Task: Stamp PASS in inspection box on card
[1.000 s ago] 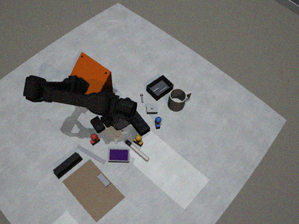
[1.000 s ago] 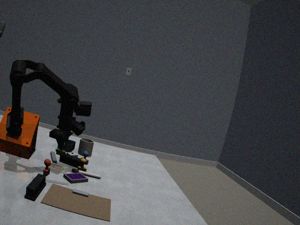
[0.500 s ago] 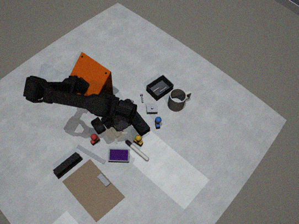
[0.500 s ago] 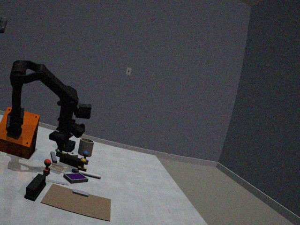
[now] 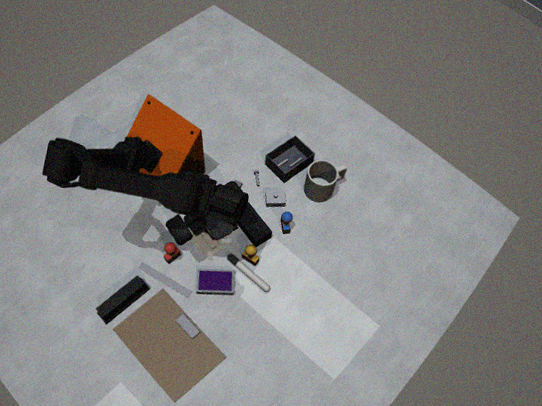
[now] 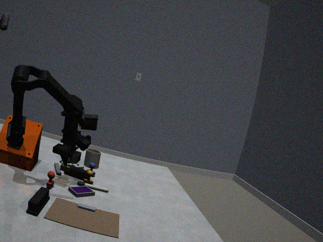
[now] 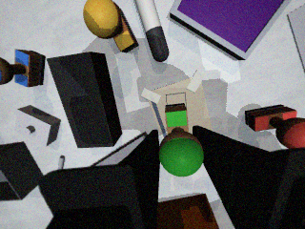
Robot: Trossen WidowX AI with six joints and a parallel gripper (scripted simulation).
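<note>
The card is 20 mm behind my gripper tip, 10 mm to the right of it and 80 mm below it. The rest, counted from my gripper tip: black block (40 mm ahead, 100 mm to the left, 60 mm below); green-knobbed stamp (10 mm below); yellow stamp (100 mm ahead, 30 mm to the left, 60 mm below).
</note>
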